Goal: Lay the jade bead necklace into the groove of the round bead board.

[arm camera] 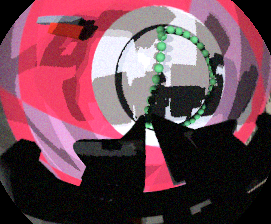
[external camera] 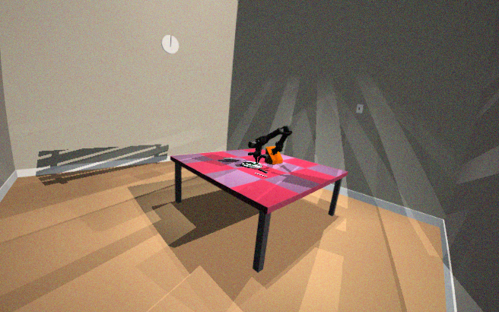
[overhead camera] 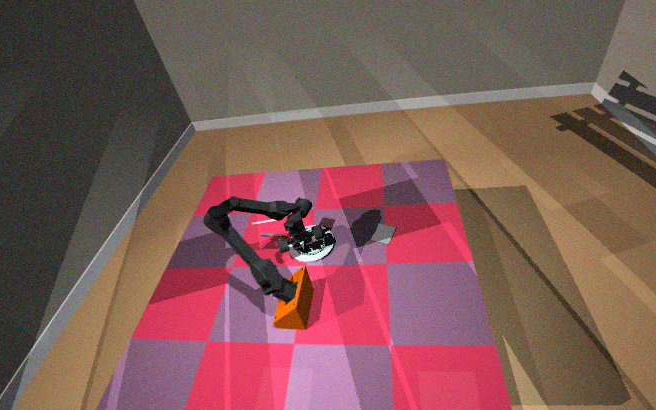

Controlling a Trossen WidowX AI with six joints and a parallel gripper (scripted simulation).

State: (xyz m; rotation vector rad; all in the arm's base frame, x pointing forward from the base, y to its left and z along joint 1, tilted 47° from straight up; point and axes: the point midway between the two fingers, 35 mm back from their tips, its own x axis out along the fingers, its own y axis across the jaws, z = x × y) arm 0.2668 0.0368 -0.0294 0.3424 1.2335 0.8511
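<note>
The round white bead board lies 5 cm ahead of my gripper tip, 2 cm to the right of it and 1 cm below it. Round my gripper tip: red-handled tool (16 cm to the left, 10 cm ahead, 1 cm below); flat grey pad (33 cm to the right, 9 cm ahead, 1 cm below); thin white rod (23 cm to the left, 20 cm ahead, 1 cm below).
</note>
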